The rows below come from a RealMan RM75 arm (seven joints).
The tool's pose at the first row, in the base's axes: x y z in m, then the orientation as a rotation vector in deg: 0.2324 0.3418 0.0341 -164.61 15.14 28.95
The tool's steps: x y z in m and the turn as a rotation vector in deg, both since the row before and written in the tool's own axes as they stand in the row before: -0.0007 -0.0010 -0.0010 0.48 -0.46 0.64; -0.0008 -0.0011 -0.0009 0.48 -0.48 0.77; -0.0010 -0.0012 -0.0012 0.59 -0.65 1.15; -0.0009 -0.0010 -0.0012 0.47 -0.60 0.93; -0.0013 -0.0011 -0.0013 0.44 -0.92 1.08; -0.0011 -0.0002 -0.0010 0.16 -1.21 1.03; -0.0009 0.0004 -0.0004 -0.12 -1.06 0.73; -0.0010 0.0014 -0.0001 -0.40 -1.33 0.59
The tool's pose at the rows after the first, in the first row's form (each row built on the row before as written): 0.2323 0.3426 0.0354 -164.00 16.08 29.59; 0.2321 0.3435 0.0367 -163.37 17.20 30.27; 0.2319 0.3445 0.0384 -162.56 18.85 31.23; 0.2317 0.3453 0.0400 -161.87 20.16 32.10; 0.2313 0.3462 0.0419 -161.07 21.61 33.45; 0.2307 0.3463 0.0433 -160.40 22.87 35.28; 0.2299 0.3460 0.0440 -160.04 23.68 36.94; 0.2286 0.3449 0.0443 -159.81 24.17 39.05
